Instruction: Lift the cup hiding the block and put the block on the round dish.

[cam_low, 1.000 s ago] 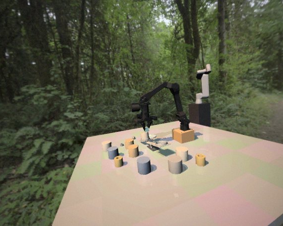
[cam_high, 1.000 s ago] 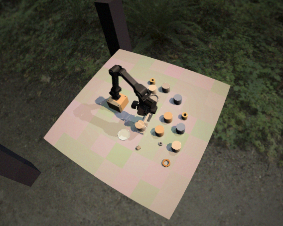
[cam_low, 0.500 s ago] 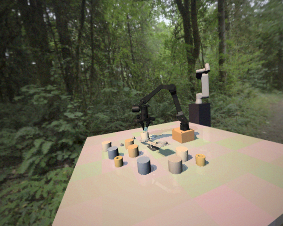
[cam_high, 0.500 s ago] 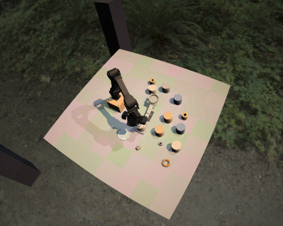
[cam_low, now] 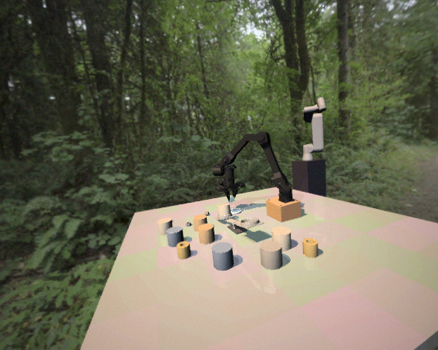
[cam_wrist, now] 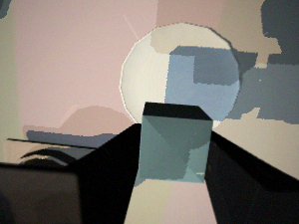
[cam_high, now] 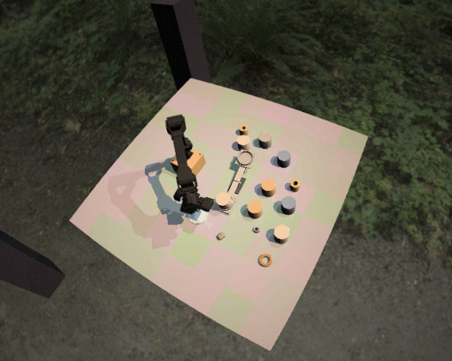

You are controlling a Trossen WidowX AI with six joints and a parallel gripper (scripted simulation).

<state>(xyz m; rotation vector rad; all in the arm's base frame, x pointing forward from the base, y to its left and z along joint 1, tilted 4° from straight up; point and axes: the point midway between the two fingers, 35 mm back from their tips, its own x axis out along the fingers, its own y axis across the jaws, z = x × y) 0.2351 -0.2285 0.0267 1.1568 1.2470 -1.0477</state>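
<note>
My gripper tip is now 10 mm past the round dish, 10 mm to the left of it and 80 mm above it. Also, from my gripper tip: cup (90 mm ahead, 90 mm to the left, 20 mm below); balance (70 mm ahead, 240 mm to the left, 40 mm below); nut (290 mm ahead, 70 mm to the left, 70 mm below).
</note>
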